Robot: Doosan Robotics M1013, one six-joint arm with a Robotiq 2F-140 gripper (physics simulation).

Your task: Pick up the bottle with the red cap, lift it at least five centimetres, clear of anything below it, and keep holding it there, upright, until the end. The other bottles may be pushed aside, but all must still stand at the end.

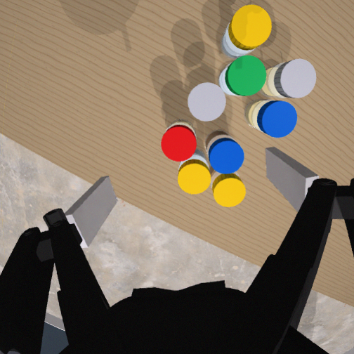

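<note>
The bottle with the red cap (179, 143) stands upright on the wooden table, at the left of the group of bottles, seen from above. A yellow-capped bottle (194, 177) stands close beside it, and a blue-capped bottle (226, 156) is a little to the right. My gripper (186, 175) is wide open with nothing between its fingers. It is above the bottles; the red cap shows ahead of the line between the fingertips, between the left and right fingers.
Another yellow-capped bottle (229, 190) stands near the table (75, 115) edge. Farther off stand a white-capped bottle (206, 102), a green-capped one (246, 75), a second blue-capped one (277, 119), a second white-capped one (298, 78) and a third yellow-capped one (251, 26).
</note>
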